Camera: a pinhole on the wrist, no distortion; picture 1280 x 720 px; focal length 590.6 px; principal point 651.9 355.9 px. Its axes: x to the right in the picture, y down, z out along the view. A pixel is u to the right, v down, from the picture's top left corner.
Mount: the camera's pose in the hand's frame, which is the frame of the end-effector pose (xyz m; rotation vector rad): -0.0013 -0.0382 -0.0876 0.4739 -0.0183 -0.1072
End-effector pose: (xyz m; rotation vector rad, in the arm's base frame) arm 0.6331 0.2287 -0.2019 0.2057 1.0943 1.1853
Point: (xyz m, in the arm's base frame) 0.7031 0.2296 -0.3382
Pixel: 1143 118
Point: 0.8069 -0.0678 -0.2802
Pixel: outside the picture
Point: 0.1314 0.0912 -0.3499
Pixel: behind the camera
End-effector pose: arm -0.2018 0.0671 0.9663 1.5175 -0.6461 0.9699
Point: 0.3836 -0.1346 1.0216
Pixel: 1050 221
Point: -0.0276 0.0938 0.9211
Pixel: 921 79
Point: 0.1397 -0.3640 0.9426
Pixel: 767 472
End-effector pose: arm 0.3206 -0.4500 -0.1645 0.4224 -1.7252 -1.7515
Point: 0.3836 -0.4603 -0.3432
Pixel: outside the picture
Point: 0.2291 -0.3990 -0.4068
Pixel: 676 73
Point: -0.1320 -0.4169 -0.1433
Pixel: 1181 658
